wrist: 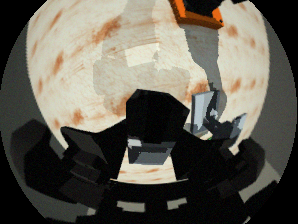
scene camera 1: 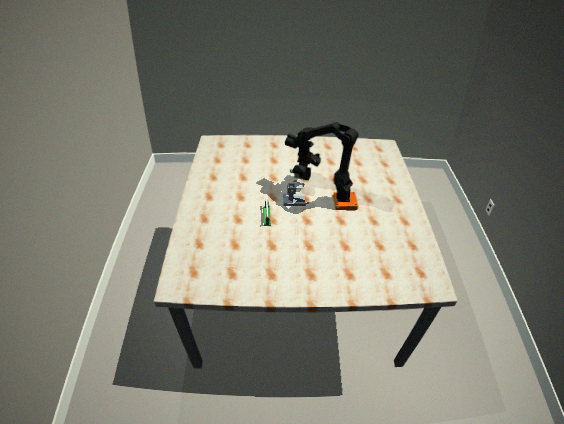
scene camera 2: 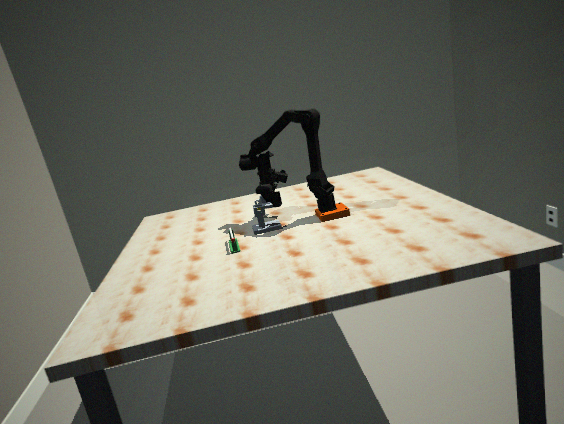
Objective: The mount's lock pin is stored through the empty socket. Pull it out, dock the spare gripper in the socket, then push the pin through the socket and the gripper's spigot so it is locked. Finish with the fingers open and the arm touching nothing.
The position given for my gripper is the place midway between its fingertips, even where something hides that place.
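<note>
A spare gripper (wrist: 154, 120) is held in my gripper (wrist: 149, 119). There is a grey mount (wrist: 204, 104) that I can see as well.
</note>
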